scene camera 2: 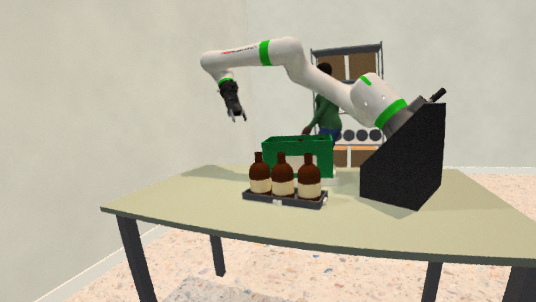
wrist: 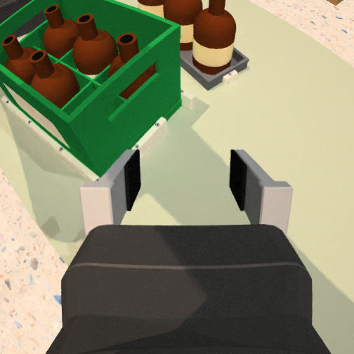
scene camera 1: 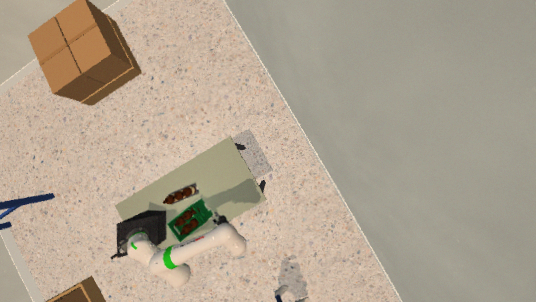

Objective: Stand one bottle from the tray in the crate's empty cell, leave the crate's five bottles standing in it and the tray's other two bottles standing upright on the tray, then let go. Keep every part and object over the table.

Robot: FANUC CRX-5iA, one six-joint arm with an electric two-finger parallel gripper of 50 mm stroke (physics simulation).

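Frame: origin at the arm's base, x back, y right, z up, level; centimetres.
Seen in the pictures: gripper, fingertip midpoint: (scene camera 2: 240, 120) (scene camera 1: 214, 216); arm's base, link origin: (scene camera 2: 407, 131) (scene camera 1: 137, 236).
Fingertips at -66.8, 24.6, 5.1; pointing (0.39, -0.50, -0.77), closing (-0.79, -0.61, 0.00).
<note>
Pixels of each thing's top centre, then the offset from my fingertips to it, as dx, dy, dz. "*": a spot on its surface instead. Level surfaces: height alone.
- green crate, top centre: (scene camera 2: 298, 138) (scene camera 1: 185, 223) +28.4, -9.0, -8.3
- dark grey tray, surface spot: (scene camera 2: 300, 202) * +31.5, -38.9, -24.1
- table, surface height: dz -25.8
A green crate (scene camera 2: 325, 161) (wrist: 107, 145) stands on the table with five brown bottles upright inside; one bottle (wrist: 95, 52) shows near its middle. The empty cell is at the crate's near corner in the wrist view, its floor hidden by the walls. Three brown bottles with cream labels, a left one (scene camera 2: 259, 171), a middle one (scene camera 2: 282, 174) and a right one (scene camera 2: 309, 175), stand upright on the dark grey tray (scene camera 2: 300, 202) (wrist: 210, 83). My gripper (scene camera 2: 238, 119) (wrist: 184, 167) is open and empty, tilted, high above the table beyond the crate's end.
Pale stop strips (wrist: 151, 136) lie around the crate's base. The black robot pedestal (scene camera 2: 400, 170) stands on the table (scene camera 2: 200, 215) beyond the crate's other end. A person in green (scene camera 2: 327, 112) and a shelf rack stand behind. Large cartons (scene camera 1: 82, 47) are on the floor.
</note>
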